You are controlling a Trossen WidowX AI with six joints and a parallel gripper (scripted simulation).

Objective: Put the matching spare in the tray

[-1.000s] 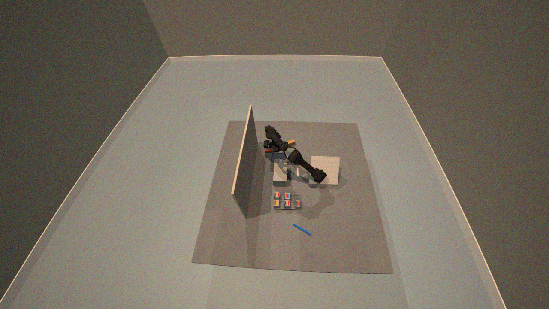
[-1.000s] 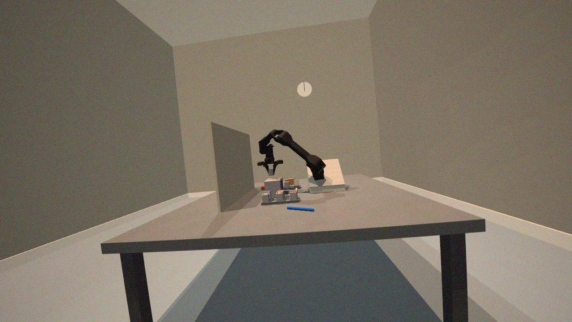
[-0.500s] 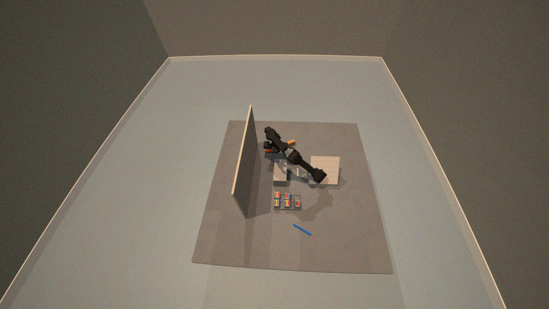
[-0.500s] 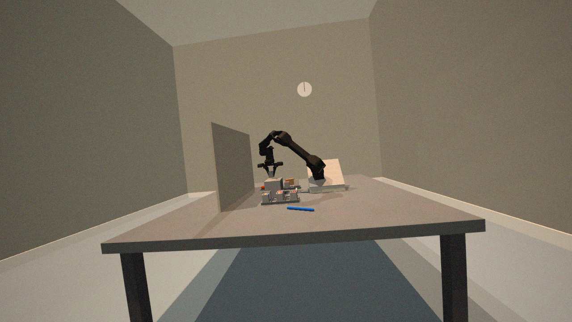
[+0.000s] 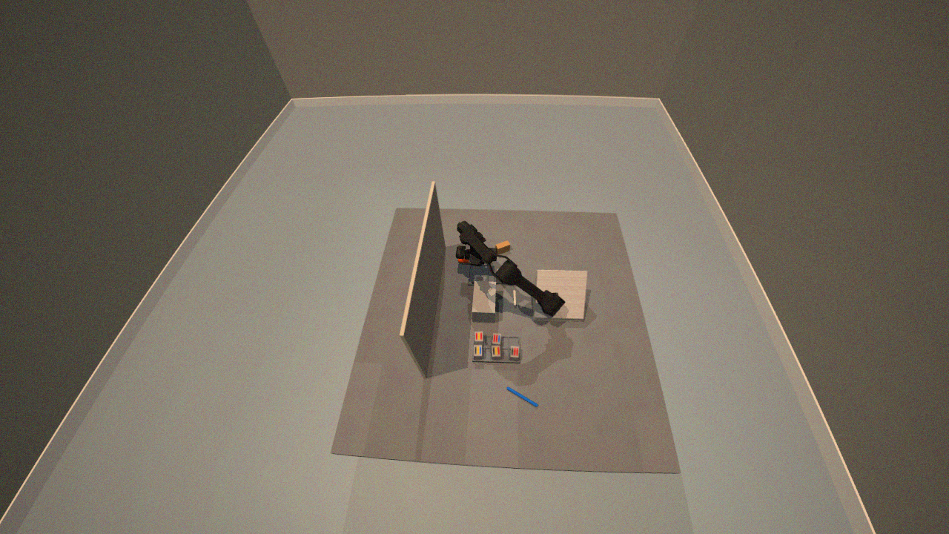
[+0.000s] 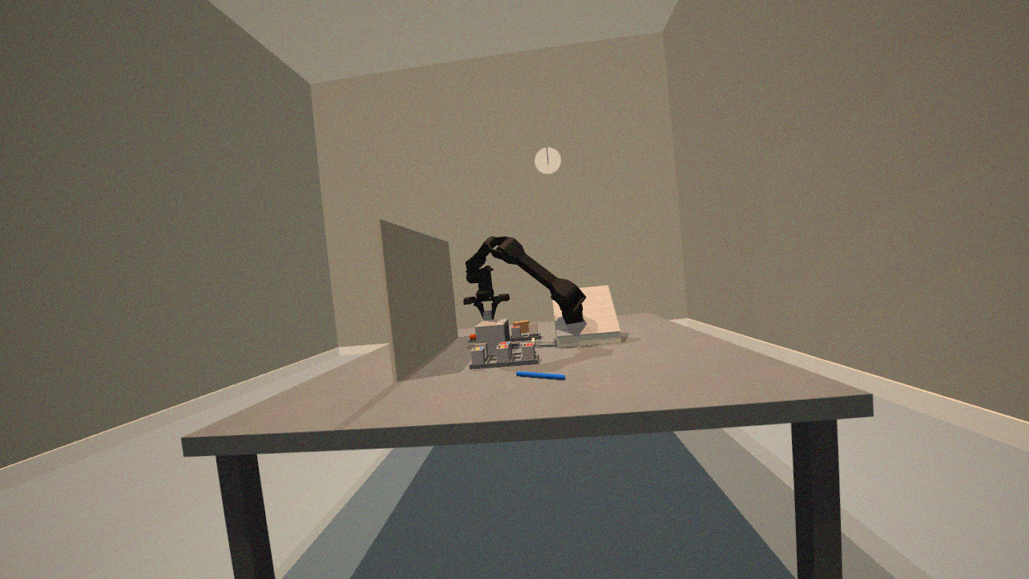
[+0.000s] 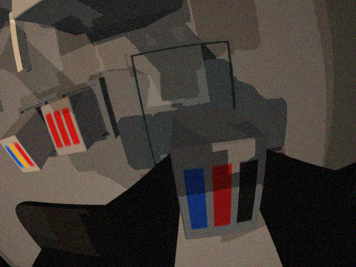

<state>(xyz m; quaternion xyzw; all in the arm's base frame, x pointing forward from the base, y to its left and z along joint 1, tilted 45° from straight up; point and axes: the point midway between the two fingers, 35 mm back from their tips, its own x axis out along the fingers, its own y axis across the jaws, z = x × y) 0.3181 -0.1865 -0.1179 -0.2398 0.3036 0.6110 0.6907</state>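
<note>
My gripper tip is 1 cm past the wire-edged tray, 1 cm to the right of it and 9 cm above it. The rest, counted from my gripper tip: orange block (14 cm behind, 15 cm to the right, 7 cm below); grey mounted unit (3 cm behind, 20 cm to the left, 4 cm below); upright panel (20 cm ahead, 17 cm to the left, 13 cm above).
</note>
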